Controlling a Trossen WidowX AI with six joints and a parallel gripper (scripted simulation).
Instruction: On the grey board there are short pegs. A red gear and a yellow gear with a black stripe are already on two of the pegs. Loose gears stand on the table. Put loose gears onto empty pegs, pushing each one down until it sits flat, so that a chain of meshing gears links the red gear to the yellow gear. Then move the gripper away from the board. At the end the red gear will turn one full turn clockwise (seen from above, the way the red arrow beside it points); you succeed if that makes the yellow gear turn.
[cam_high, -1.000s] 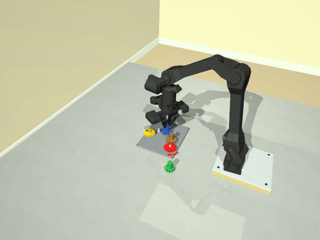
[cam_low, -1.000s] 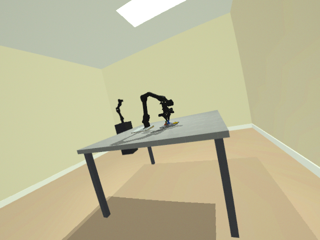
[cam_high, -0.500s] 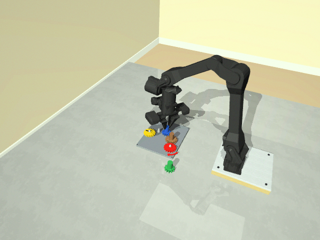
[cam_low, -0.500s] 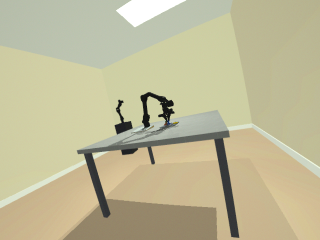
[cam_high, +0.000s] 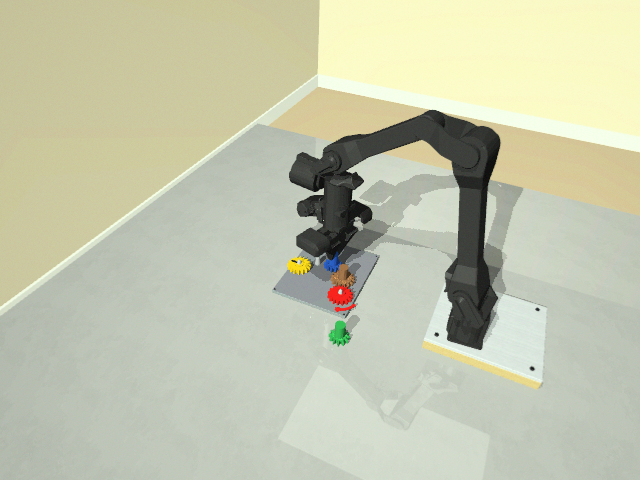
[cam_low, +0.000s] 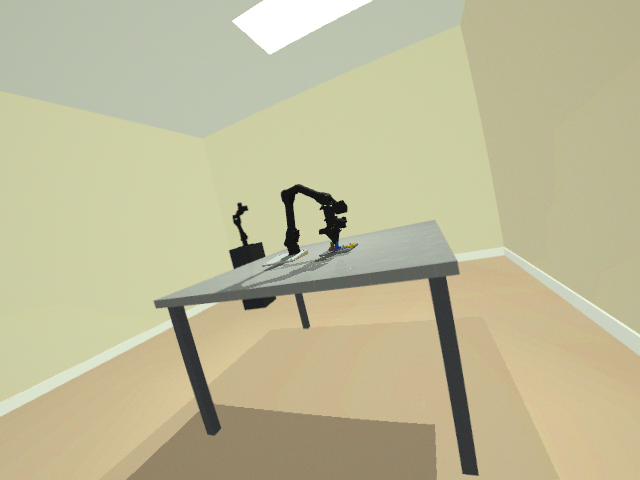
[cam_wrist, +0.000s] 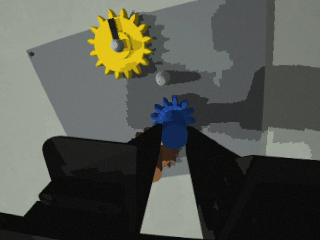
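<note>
My gripper tip is 1 cm above the blue gear. From my gripper tip the other things lie so: yellow gear (7 cm ahead, 3 cm below, 2 cm to the left); brown gear (3 cm to the left, 3 cm behind, 2 cm below); red gear (8 cm to the left, 4 cm behind, 3 cm below).
</note>
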